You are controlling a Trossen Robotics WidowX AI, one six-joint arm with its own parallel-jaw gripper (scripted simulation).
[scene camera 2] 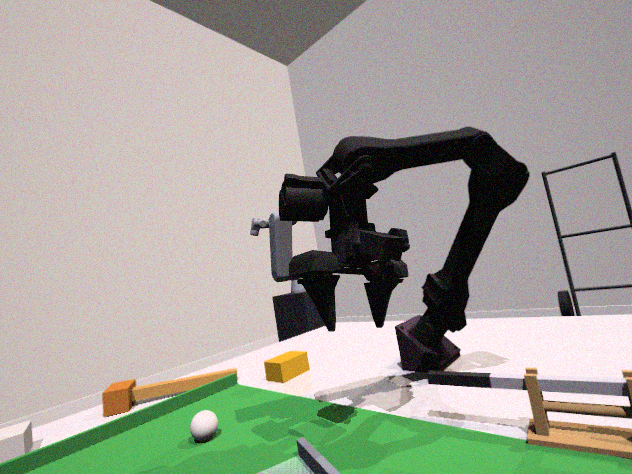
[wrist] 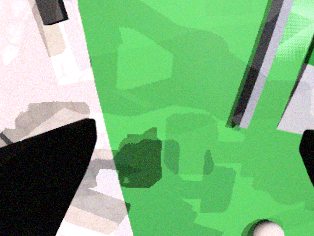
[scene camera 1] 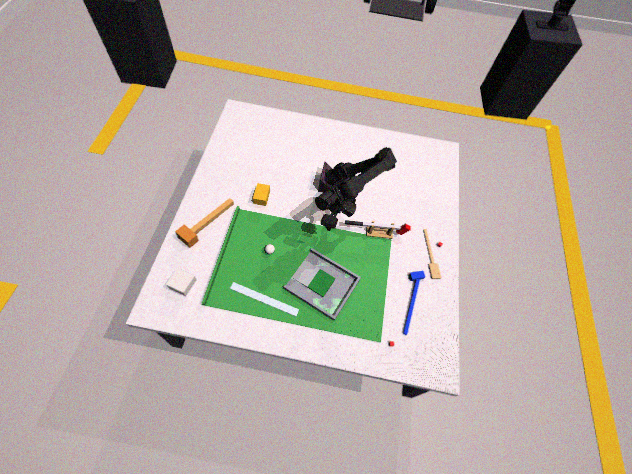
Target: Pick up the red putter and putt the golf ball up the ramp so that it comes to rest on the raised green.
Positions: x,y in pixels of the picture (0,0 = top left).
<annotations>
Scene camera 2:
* my gripper: 357,329
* yellow block: 283,368
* orange mallet: 119,397
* green mat: 253,423
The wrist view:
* my gripper: 199,134
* green mat: 168,84
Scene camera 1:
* orange mallet: 189,237
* green mat: 245,261
</annotations>
